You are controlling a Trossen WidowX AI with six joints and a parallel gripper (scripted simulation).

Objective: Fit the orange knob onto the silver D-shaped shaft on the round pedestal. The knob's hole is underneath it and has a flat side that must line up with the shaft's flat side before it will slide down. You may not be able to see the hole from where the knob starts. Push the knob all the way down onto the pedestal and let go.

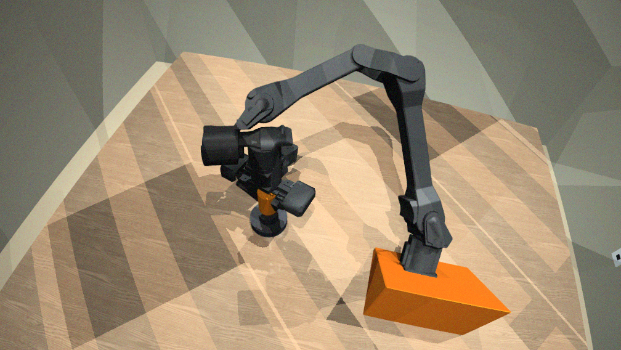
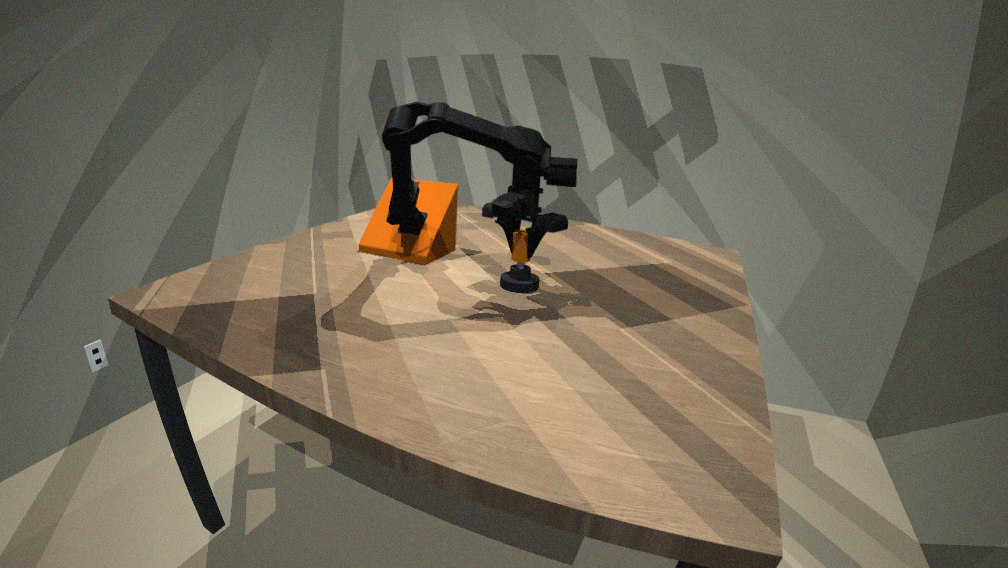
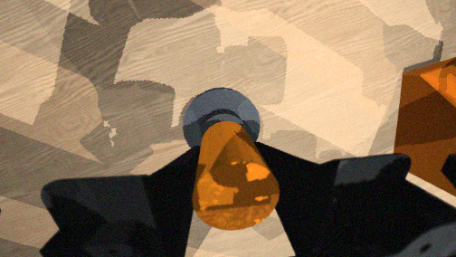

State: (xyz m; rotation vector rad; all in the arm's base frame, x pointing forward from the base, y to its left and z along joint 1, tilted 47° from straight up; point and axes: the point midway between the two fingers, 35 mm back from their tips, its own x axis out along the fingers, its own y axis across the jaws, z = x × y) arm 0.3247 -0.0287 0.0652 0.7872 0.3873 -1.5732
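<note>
The orange knob lies 3 cm above my gripper tip. The rest, counted from my gripper tip: round pedestal 4 cm below.
</note>
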